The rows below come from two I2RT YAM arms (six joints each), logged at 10 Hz.
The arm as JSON. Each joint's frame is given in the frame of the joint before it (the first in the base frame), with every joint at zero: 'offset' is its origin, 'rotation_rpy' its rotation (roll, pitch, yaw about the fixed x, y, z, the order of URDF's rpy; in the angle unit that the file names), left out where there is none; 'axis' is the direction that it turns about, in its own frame. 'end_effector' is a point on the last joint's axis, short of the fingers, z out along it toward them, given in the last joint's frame.
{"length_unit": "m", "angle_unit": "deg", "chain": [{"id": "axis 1", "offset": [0.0, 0.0, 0.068], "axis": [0.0, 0.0, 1.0]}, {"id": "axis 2", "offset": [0.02, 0.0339, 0.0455], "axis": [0.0, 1.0, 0.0]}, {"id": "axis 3", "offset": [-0.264, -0.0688, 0.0], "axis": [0.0, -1.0, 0.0]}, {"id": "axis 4", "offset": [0.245, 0.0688, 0.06], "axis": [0.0, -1.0, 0.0]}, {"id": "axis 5", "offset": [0.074, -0.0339, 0.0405], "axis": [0.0, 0.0, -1.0]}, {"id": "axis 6", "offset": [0.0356, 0.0, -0.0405], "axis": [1.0, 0.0, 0.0]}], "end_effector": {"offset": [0.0, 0.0, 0.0], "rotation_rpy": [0.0, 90.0, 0.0]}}
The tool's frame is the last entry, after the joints.
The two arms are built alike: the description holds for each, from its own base.
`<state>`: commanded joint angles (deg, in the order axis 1, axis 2, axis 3, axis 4, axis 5, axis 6); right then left.
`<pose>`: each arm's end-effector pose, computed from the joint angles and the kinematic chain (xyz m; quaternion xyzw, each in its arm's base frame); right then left.
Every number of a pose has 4 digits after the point. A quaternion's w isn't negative.
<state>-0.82 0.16 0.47 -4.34 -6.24 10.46 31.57 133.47 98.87 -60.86 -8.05 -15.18</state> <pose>0.1098 0.0023 0.1679 0.0349 0.7306 0.0969 0.6750 0.3612 0.2278 0.1066 0.3923 -0.9160 -0.0626 0.0570</pose>
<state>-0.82 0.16 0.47 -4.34 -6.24 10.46 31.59 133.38 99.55 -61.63 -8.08 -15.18</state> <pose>0.1098 0.0023 0.1679 0.0349 0.7306 0.0969 0.6750 0.3618 0.2284 0.1101 0.3924 -0.9159 -0.0629 0.0571</pose>
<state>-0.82 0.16 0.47 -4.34 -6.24 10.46 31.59 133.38 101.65 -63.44 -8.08 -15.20</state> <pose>0.1098 0.0023 0.1679 0.0349 0.7306 0.0969 0.6750 0.3649 0.2303 0.1188 0.3928 -0.9158 -0.0632 0.0546</pose>
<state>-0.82 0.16 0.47 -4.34 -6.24 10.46 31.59 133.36 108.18 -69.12 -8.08 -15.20</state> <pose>0.1098 0.0023 0.1679 0.0349 0.7306 0.0969 0.6750 0.3724 0.2349 0.1466 0.3934 -0.9159 -0.0644 0.0471</pose>
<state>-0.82 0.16 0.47 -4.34 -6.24 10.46 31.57 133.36 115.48 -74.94 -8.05 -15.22</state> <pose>0.1098 0.0023 0.1679 0.0349 0.7306 0.0969 0.6750 0.3786 0.2385 0.1782 0.3944 -0.9159 -0.0660 0.0343</pose>
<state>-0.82 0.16 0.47 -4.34 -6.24 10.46 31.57 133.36 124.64 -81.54 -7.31 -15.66</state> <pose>0.1098 0.0023 0.1679 0.0349 0.7306 0.0969 0.6750 0.3828 0.2405 0.2183 0.3996 -0.9144 -0.0628 0.0111</pose>
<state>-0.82 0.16 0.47 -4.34 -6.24 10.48 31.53 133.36 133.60 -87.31 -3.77 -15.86</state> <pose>0.1098 0.0023 0.1679 0.0350 0.7306 0.0970 0.6750 0.3837 0.2382 0.2571 -0.4023 0.9146 0.0361 0.0208</pose>
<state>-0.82 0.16 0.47 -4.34 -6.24 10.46 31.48 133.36 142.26 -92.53 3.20 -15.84</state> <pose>0.1098 0.0023 0.1679 0.0349 0.7306 0.0969 0.6750 0.3815 0.2313 0.2938 -0.3991 0.9148 -0.0201 0.0588</pose>
